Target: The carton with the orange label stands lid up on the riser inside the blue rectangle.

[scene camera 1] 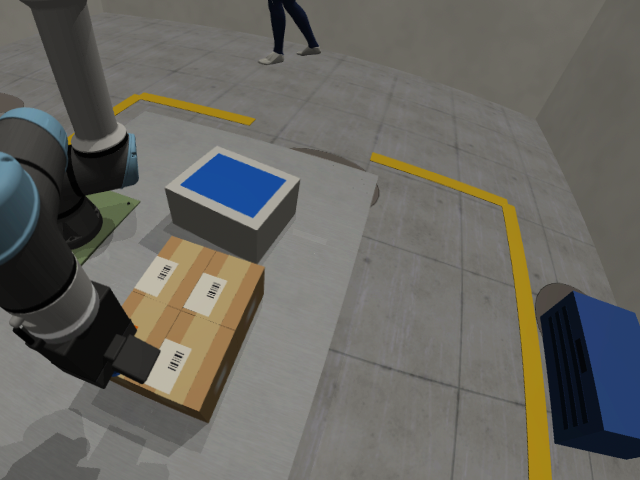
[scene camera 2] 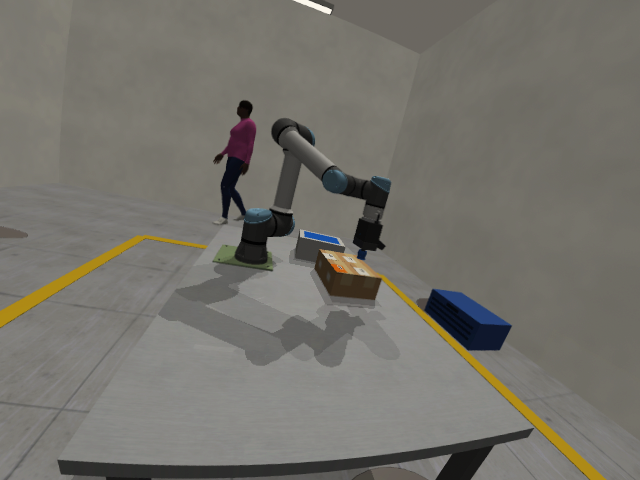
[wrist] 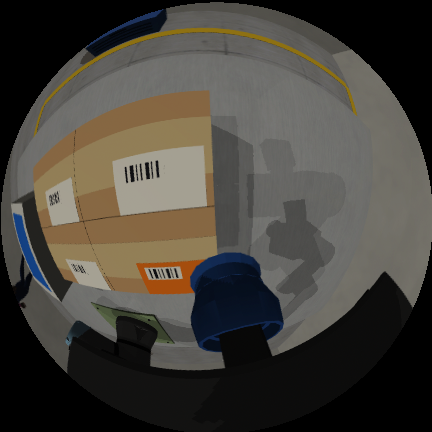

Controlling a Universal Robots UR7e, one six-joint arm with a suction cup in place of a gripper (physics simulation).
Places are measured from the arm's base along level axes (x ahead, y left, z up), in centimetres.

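Where they show: hand, tool point: (scene camera 2: pixel 360 258) (wrist: pixel 226 281); arm's base, link origin: (scene camera 1: pixel 73 227) (scene camera 2: pixel 251 258) (wrist: pixel 136 326).
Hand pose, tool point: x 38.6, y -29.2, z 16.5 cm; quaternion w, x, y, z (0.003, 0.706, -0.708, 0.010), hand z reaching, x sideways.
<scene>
Each offset is from my tool point to the top centre of the thing. Level surfaces: height alone.
The carton with the orange label @(dx -3.1, dy +6.9, dz -6.8 cm) (scene camera 1: pixel 149 317) (scene camera 2: pixel 338 268) (wrist: pixel 175 250) lies label up in a two-by-two block of cartons on the table. My suction gripper, a dark blue cup (scene camera 2: pixel 361 254) (wrist: pixel 226 265), is off and holds nothing. In the wrist view the cup overlaps the right end of the orange label; in scene camera 2 it shows apart from that label. In scene camera 1 the black tool body hides most of this carton. The grey riser @(dx -0.5, dy +46.7, dz -5.1 cm) (scene camera 1: pixel 217 224) (scene camera 2: pixel 312 252) (wrist: pixel 41 245) carries the blue rectangle @(dx -0.5, dy +46.7, dz -5.1 cm) (scene camera 1: pixel 232 183) (scene camera 2: pixel 321 237) (wrist: pixel 27 252) on its top, with no carton on it.
Three white-labelled cartons @(dx +8.0, dy +20.6, dz -6.8 cm) (scene camera 1: pixel 227 273) @(dx +7.3, dy +6.3, dz -6.8 cm) (wrist: pixel 185 130) adjoin the orange-labelled one. The green base plate (scene camera 1: pixel 116 217) (scene camera 2: pixel 225 255) is left of the riser. A blue cabinet (scene camera 1: pixel 604 361) (scene camera 2: pixel 467 320) stands on the floor. A person (scene camera 2: pixel 241 139) stands beyond the table @(dz -17.1 cm) (scene camera 2: pixel 289 403).
</scene>
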